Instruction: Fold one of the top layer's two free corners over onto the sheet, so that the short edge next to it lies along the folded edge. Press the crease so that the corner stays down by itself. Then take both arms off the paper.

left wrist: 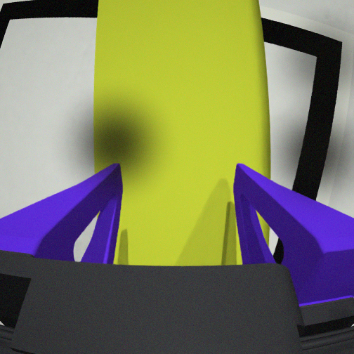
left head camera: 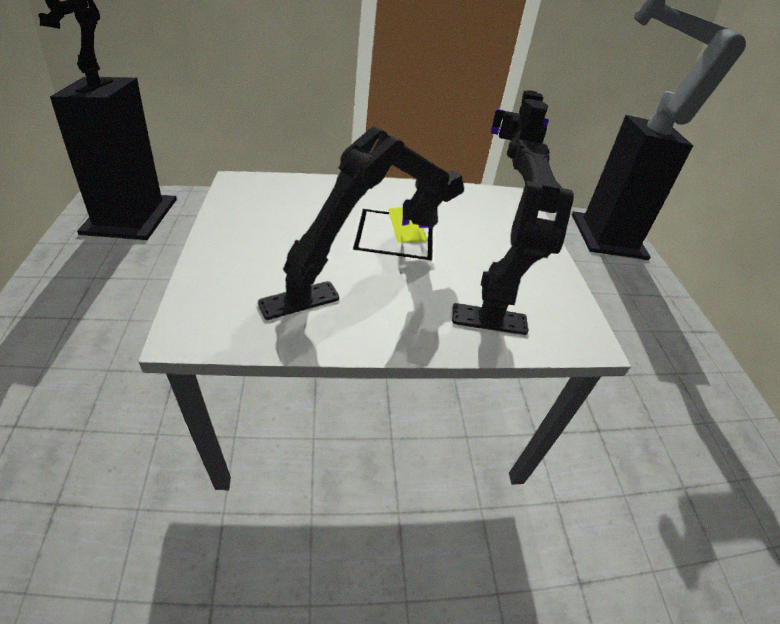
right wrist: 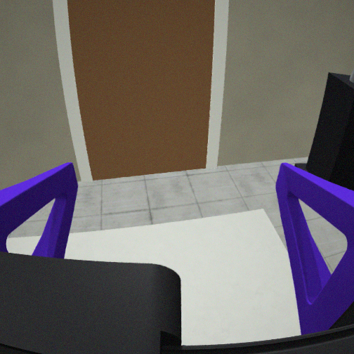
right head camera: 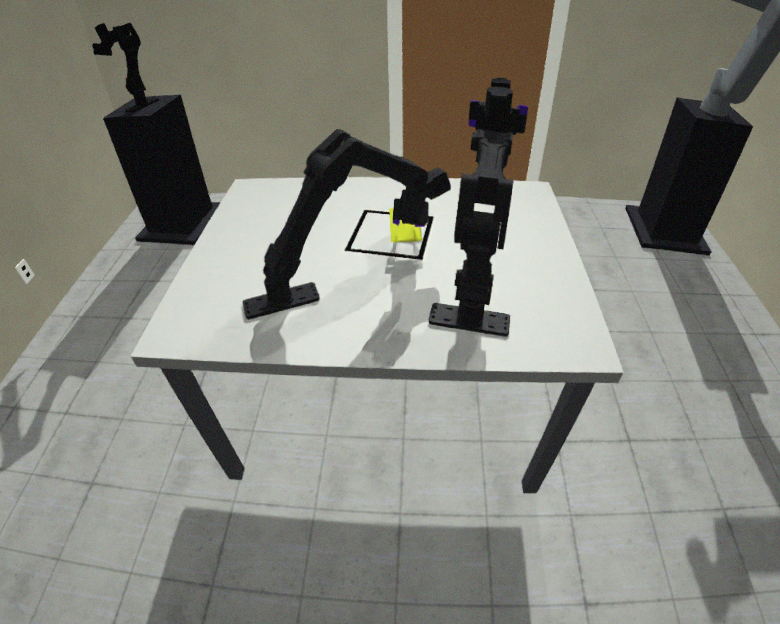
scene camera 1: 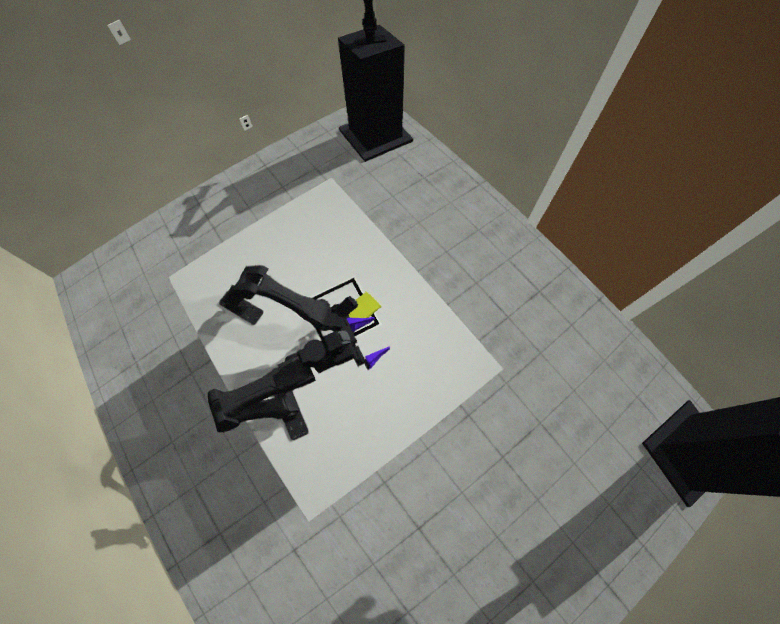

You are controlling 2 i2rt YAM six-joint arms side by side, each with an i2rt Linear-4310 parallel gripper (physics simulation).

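Observation:
The yellow paper (left head camera: pixel 396 221) (right head camera: pixel 403 234) (scene camera 1: pixel 365 304) lies folded inside and across the black outline (left head camera: pixel 359 230) (scene camera 1: pixel 335 288). In the left wrist view, the paper (left wrist: pixel 180 90) has a straight left side and a slightly bowed, rounded right side; its near end is hidden by the gripper, its far end is out of view. My left gripper (left head camera: pixel 415 225) (right head camera: pixel 408 224) (left wrist: pixel 177 175) is partly open, pointing down over the paper, with nothing seen gripped. A blurred shadow falls on the sheet's left side. My right gripper (left head camera: pixel 520 123) (right head camera: pixel 498 115) (right wrist: pixel 176 173) is wide open, empty and raised well away from the paper.
The white table (left head camera: pixel 221 260) (right head camera: pixel 214 273) (right wrist: pixel 235 270) carries both arm bases. Black pedestals (left head camera: pixel 113 156) (left head camera: pixel 627 188) with other arms stand beyond the table at both sides. A brown door (left head camera: pixel 442 78) (right wrist: pixel 145 75) is behind. The raised right arm crosses near the left one in the scene view.

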